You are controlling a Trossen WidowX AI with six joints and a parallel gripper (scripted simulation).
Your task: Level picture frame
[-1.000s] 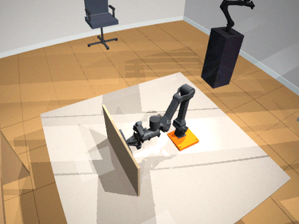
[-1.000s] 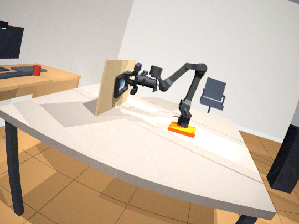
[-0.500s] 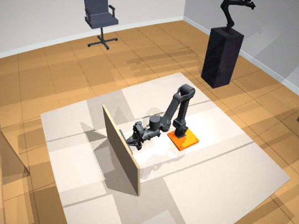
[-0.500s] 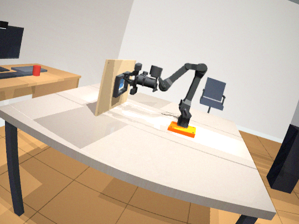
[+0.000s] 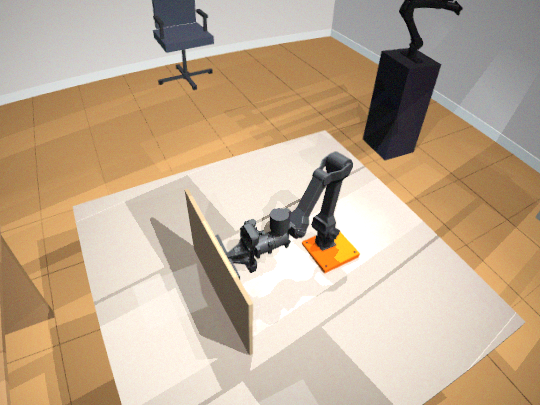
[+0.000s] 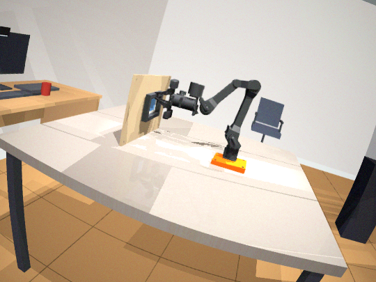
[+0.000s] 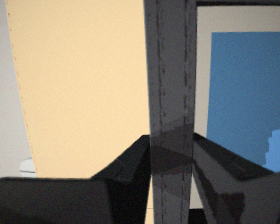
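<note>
My gripper tip is now 1 cm short of the picture frame, 1 cm to the left of it and 5 cm above it. Also, from my gripper tip: wall board (2 cm ahead, 1 cm to the right, 6 cm below).
</note>
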